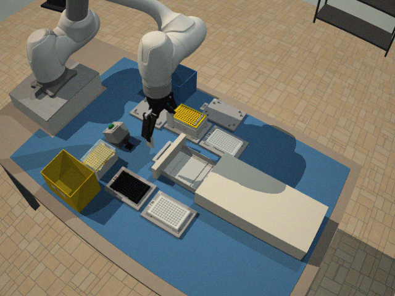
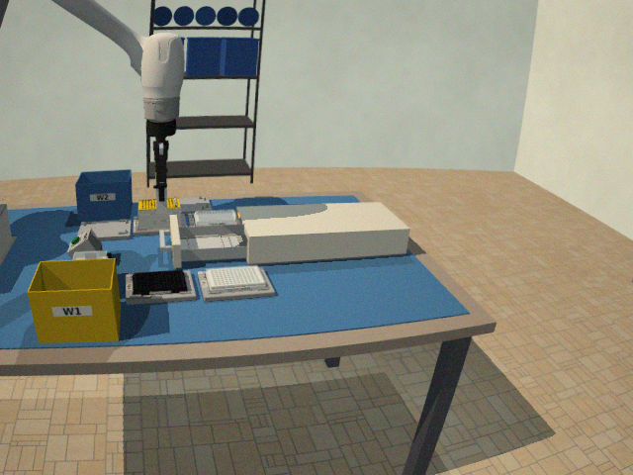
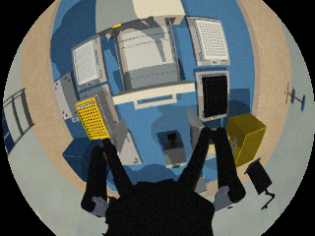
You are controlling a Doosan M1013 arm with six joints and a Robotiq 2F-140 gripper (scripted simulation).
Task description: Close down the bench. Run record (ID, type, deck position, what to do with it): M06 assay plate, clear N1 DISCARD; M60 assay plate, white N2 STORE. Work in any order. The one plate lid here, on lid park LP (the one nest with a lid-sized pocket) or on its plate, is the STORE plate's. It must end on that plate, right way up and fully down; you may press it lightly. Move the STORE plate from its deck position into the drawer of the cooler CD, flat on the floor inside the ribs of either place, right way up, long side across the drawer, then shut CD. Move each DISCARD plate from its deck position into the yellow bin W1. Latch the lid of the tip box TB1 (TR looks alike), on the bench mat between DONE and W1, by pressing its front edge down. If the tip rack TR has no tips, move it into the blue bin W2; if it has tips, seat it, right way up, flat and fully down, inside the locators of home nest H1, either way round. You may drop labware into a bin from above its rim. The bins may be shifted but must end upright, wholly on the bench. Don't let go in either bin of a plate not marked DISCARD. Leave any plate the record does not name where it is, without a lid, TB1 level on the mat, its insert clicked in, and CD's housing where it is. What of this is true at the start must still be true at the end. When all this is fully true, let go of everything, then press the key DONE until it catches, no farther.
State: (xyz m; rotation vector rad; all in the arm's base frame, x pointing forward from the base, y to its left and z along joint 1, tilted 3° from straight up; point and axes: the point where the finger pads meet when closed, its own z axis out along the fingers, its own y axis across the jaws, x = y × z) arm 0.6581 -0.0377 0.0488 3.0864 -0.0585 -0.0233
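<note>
My hand is 200 mm to the left of the nest N2, 160 mm short of it and 150 mm above it. The rest, counted from my hand: tip rack TR 180 mm to the left, 100 mm below; then drawer 150 mm ahead, 130 mm below, 10 mm to the right; then black plate 180 mm to the right, 140 mm below, 20 mm behind.
</note>
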